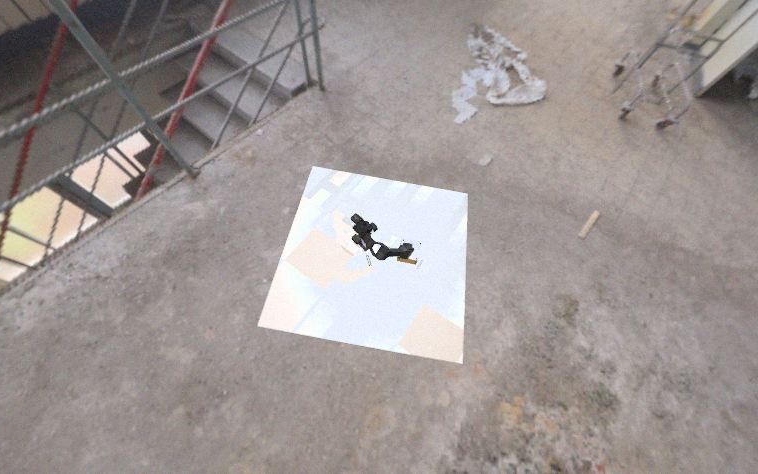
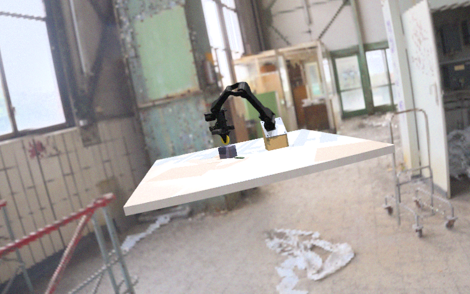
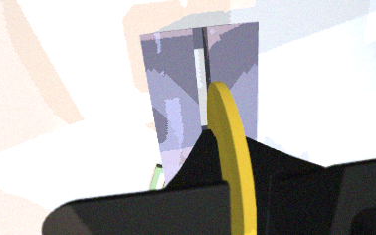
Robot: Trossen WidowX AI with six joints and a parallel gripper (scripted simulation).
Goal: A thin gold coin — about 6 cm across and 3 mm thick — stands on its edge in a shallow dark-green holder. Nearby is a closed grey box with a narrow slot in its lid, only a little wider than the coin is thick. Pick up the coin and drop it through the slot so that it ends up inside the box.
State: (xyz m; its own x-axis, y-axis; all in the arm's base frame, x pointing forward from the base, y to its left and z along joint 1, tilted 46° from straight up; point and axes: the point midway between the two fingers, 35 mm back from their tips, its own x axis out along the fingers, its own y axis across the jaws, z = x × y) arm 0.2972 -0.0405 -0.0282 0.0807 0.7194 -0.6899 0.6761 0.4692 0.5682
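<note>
Now: gripper tip 20 mm below the gold coin.
</note>
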